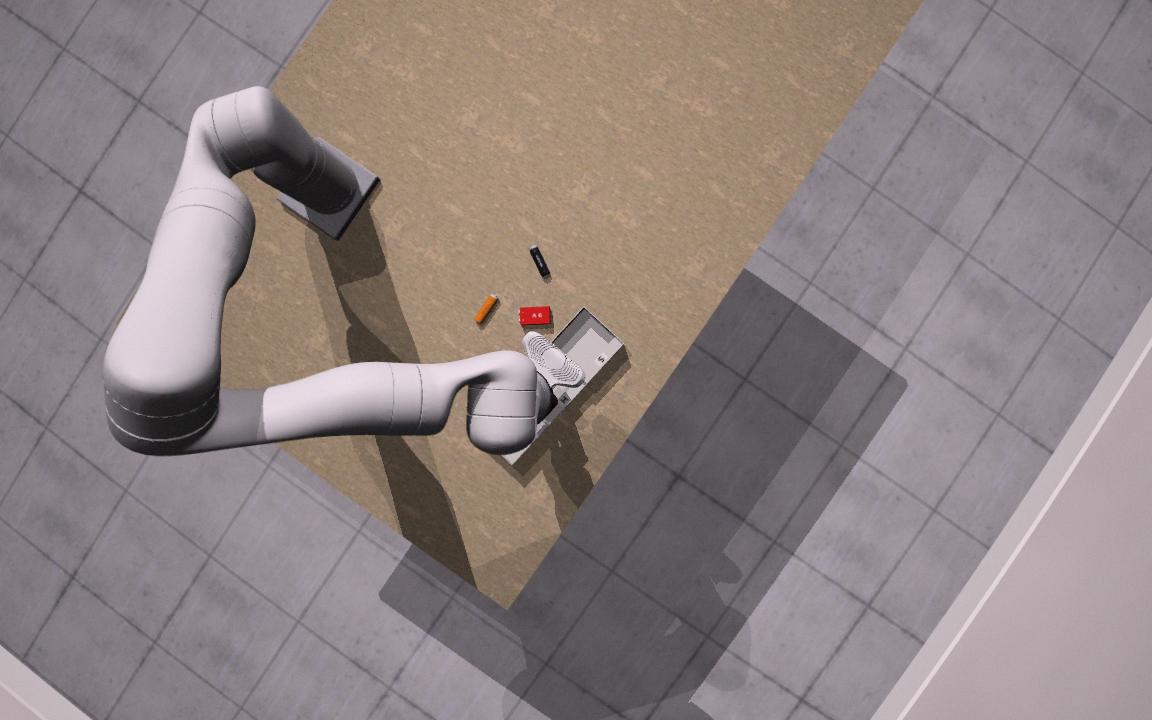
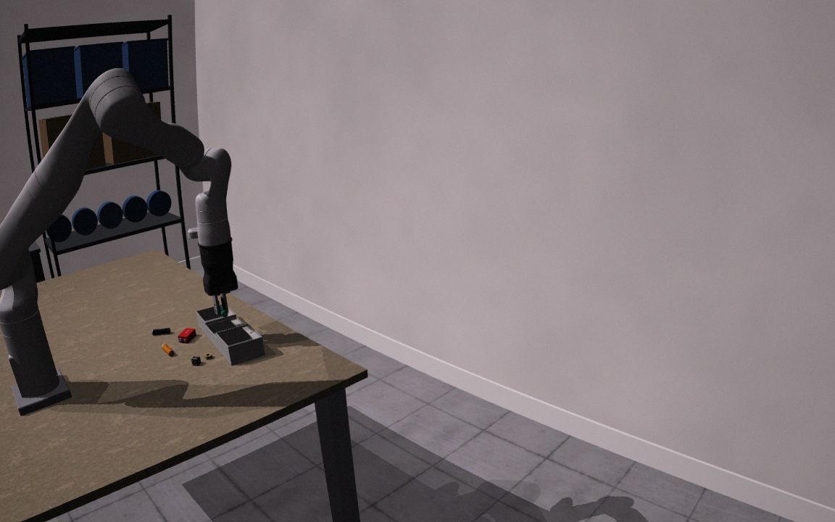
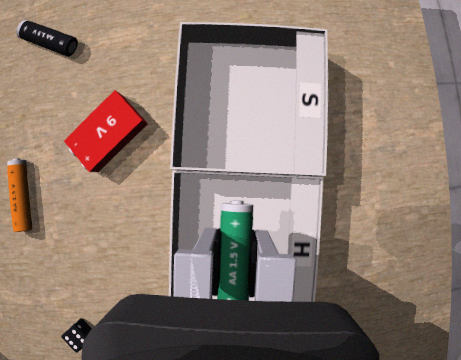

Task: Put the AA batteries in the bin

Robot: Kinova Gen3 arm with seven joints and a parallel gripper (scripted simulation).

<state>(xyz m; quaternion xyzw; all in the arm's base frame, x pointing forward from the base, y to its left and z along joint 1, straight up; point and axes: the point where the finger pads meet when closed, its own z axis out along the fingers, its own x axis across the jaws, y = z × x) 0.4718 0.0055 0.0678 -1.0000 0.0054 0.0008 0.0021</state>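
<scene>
Right now the bin row is 1 cm ahead of my hand and 6 cm below it. From my hand the other things lie so: green AA battery 1 cm below; then red 9 V battery 9 cm behind, 5 cm to the left, 8 cm below; then yellow nut 7 cm behind, 7 cm to the right, 8 cm below.
</scene>
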